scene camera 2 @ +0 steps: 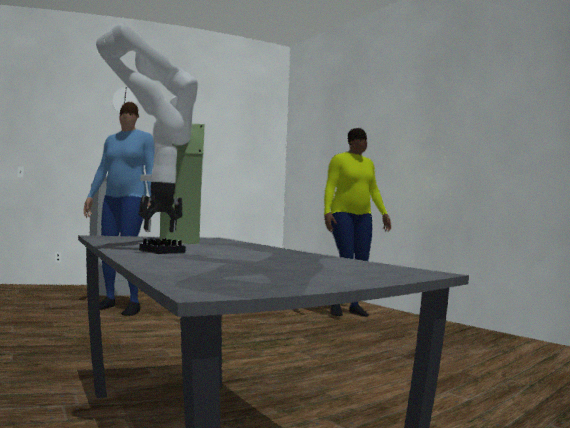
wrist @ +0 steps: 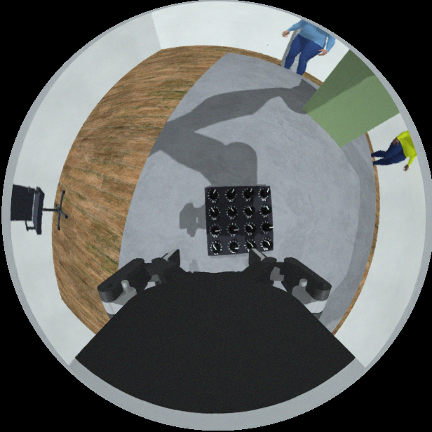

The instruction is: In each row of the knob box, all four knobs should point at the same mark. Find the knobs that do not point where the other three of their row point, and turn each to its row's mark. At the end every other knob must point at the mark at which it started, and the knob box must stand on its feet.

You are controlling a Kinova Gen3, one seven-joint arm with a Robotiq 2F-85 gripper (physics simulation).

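Pixels of known places: gripper, between the fingertips: (scene camera 2: 160, 232); arm's base, origin of its link: (scene camera 2: 179, 136).
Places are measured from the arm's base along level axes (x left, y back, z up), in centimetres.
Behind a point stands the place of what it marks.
The black knob box (scene camera 2: 171, 249) {z -40.5, x -24.1, y -38.0 cm} (wrist: 240, 220) stands flat on the grey table (scene camera 2: 300, 270) {z -41.9, x -14.0, y -81.3 cm} (wrist: 310, 200), knobs up. In the wrist view its four-by-four grid is nearly square to the view. The light pointer lines of the far row, such as on its left knob (wrist: 213, 194), lean up and to the right. Lower down, the pointers of the second knob (wrist: 233, 247) in the nearest row and the right knob (wrist: 266, 227) in the row above look turned roughly right. Several other pointers are too small to read surely. My gripper (scene camera 2: 160, 229) {z -35.4, x -28.0, y -37.5 cm} (wrist: 214, 257) is open and empty, above the box, touching no knob.
A green cabinet (scene camera 2: 187, 200) {z -25.3, x 1.7, y -6.1 cm} (wrist: 350, 105) stands beyond the table. A person in blue (scene camera 2: 127, 160) (wrist: 310, 37) and a person in yellow (scene camera 2: 353, 185) (wrist: 409, 145) stand beyond the table. An office chair (wrist: 37, 210) is at the left of the wrist view.
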